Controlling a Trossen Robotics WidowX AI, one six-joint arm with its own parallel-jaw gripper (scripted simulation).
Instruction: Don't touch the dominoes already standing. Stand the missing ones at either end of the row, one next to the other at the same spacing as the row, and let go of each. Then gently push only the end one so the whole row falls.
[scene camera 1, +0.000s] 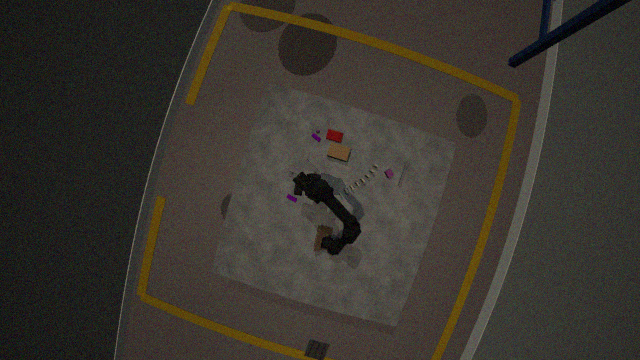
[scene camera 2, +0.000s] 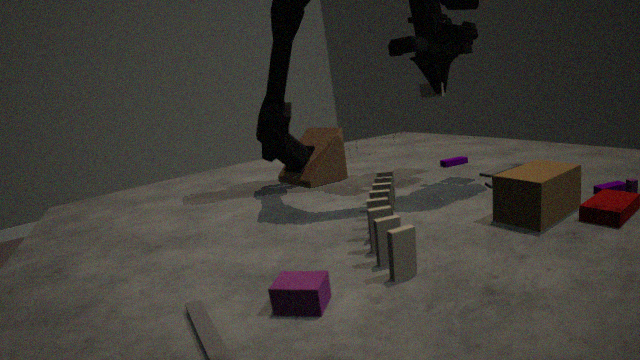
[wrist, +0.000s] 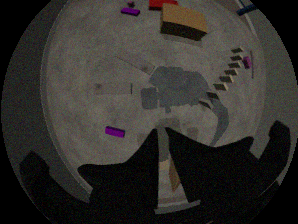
Labels:
My gripper (scene camera 2: 440, 93): 0.76 m from the lens. A tan box (scene camera 2: 534, 196): 0.50 m from the lens.

